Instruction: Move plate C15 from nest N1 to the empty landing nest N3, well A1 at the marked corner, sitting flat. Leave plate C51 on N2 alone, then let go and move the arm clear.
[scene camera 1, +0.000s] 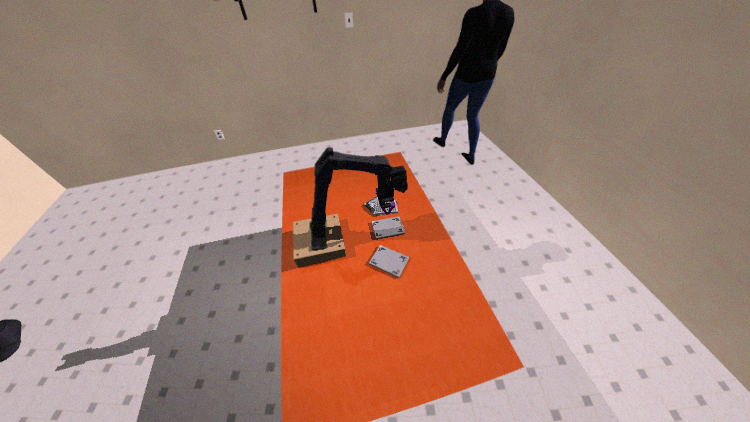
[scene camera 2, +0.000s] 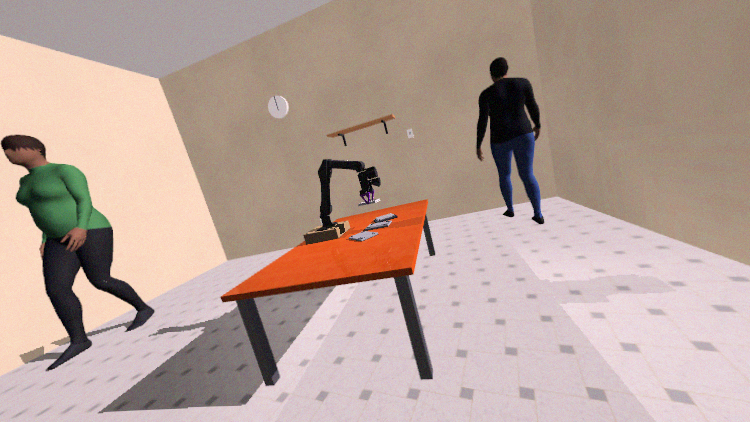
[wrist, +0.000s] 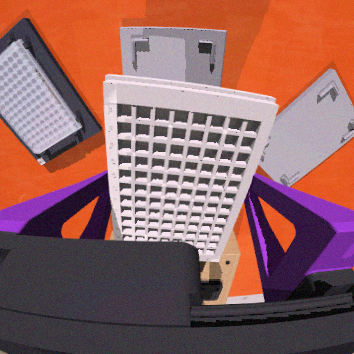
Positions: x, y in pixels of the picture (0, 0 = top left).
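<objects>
My gripper (wrist: 178, 177), 0.13 m from the lens. Well plate (wrist: 180, 156), 0.11 m from the lens.
</objects>
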